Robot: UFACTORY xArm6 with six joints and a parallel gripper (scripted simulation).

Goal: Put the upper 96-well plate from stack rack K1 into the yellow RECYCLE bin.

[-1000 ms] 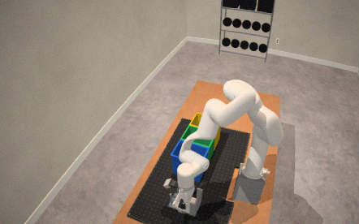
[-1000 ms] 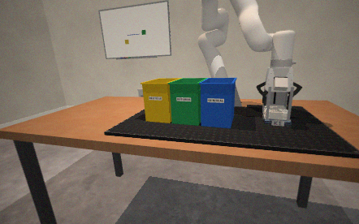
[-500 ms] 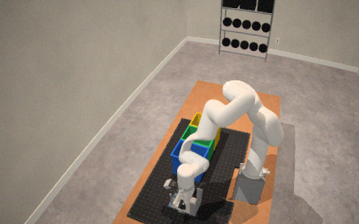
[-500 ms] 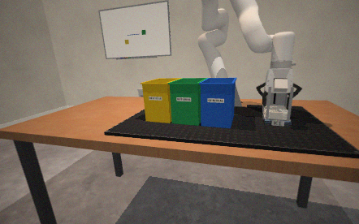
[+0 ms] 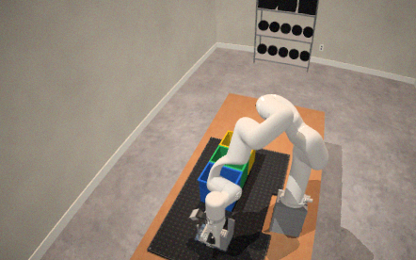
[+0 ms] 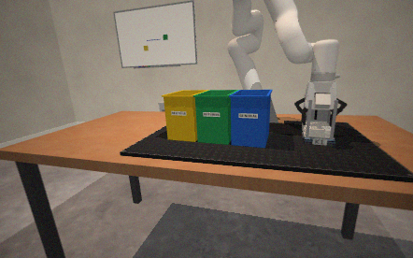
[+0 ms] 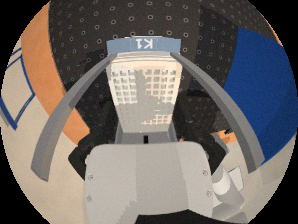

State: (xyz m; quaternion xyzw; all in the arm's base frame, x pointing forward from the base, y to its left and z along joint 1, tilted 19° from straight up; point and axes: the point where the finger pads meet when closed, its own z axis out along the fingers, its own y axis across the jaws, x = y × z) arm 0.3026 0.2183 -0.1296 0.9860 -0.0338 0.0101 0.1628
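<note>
The white 96-well plate is 20 mm below my hand. Round my hand: yellow bin (500 mm to the right, 40 mm ahead, 30 mm above); blue bin (240 mm to the right, 60 mm ahead, 30 mm above); green bin (370 mm to the right, 50 mm ahead, 30 mm above).
</note>
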